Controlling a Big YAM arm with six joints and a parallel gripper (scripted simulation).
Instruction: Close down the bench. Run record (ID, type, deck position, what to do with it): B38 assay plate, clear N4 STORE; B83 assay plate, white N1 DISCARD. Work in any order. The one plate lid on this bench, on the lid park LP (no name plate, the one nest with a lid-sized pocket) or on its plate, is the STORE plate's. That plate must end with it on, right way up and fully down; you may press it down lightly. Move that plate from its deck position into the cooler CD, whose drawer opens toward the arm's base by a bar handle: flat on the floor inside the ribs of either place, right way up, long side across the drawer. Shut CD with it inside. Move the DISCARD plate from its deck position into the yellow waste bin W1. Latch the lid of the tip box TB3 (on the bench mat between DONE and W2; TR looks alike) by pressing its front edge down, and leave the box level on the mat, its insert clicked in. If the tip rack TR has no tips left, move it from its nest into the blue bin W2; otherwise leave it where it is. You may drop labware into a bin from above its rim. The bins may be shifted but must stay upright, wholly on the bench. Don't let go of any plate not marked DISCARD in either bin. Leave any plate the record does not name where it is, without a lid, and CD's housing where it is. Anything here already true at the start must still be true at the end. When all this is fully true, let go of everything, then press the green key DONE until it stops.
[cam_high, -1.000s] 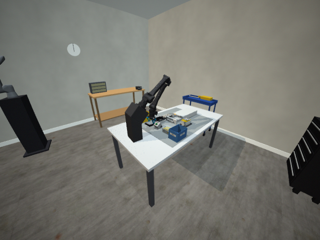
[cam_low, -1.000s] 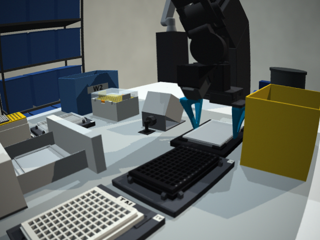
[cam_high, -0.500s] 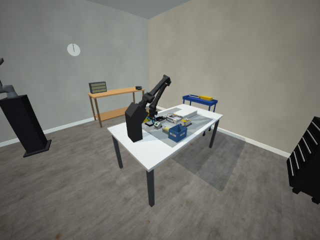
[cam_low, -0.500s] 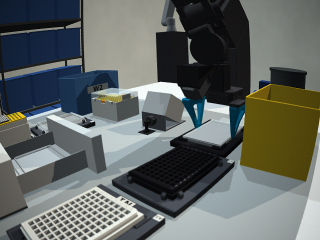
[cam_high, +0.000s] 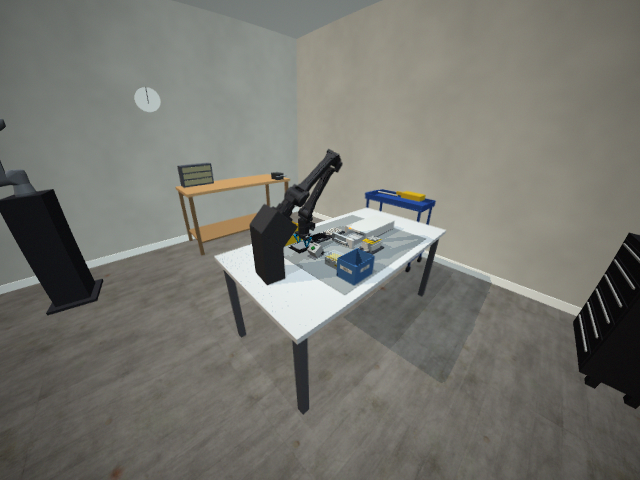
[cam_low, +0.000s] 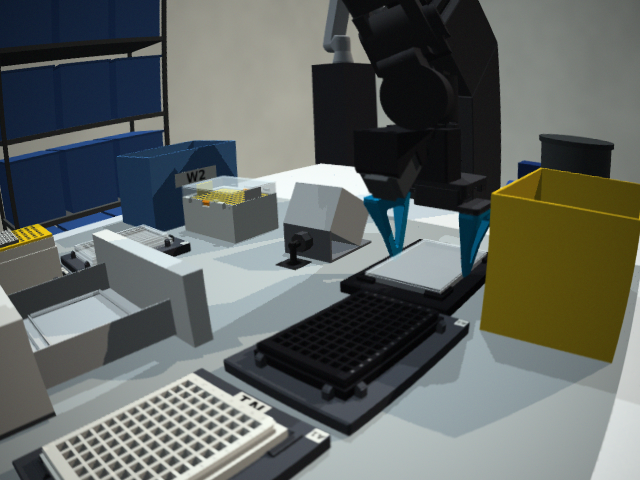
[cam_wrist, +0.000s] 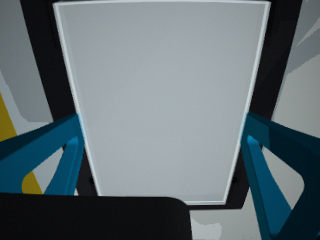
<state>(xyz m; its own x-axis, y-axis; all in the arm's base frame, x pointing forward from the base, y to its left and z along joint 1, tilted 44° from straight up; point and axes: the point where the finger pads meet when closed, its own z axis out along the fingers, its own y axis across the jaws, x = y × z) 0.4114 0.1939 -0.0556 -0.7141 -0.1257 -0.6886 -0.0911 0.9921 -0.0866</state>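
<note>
Now: the clear plate lid right at my hand. Round my hand: yellow bin W1: 3 cm behind, 16 cm to the left, 2 cm above; then grey done key housing: 1 cm behind, 16 cm to the right, 3 cm above; then black lid park: 2 cm below.
</note>
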